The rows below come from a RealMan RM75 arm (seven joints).
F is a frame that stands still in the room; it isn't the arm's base.
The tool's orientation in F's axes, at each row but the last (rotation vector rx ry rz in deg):
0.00, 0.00, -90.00
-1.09, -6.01, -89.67
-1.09, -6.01, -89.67
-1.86, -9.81, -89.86
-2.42, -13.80, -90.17
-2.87, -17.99, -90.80
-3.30, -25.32, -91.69
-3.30, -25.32, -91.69
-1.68, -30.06, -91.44
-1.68, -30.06, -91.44
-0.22, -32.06, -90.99
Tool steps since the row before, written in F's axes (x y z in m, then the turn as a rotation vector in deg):
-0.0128, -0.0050, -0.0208, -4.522, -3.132, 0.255
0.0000, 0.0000, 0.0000, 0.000, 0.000, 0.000
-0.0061, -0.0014, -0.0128, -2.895, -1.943, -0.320
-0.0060, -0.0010, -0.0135, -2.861, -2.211, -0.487
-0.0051, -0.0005, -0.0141, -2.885, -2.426, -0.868
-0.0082, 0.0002, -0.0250, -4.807, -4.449, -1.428
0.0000, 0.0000, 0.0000, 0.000, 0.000, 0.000
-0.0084, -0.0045, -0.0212, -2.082, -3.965, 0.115
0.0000, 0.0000, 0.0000, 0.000, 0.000, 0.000
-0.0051, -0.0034, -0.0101, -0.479, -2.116, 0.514
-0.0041, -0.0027, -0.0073, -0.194, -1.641, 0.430
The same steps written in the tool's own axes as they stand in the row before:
0.0050, -0.0128, -0.0208, 3.132, -4.522, 0.255
0.0000, 0.0000, 0.0000, 0.000, 0.000, 0.000
0.0004, -0.0068, -0.0125, 1.905, -2.921, -0.313
-0.0007, -0.0072, -0.0129, 2.149, -2.903, -0.515
-0.0019, -0.0068, -0.0132, 2.293, -2.975, -0.923
-0.0055, -0.0123, -0.0226, 4.221, -4.952, -1.614
0.0000, 0.0000, 0.0000, 0.000, 0.000, 0.000
-0.0014, -0.0133, -0.0190, 3.984, -1.938, -0.663
0.0000, 0.0000, 0.0000, 0.000, 0.000, 0.000
0.0004, -0.0080, -0.0087, 2.206, -0.293, -0.135
0.0006, -0.0064, -0.0060, 1.701, -0.050, -0.135

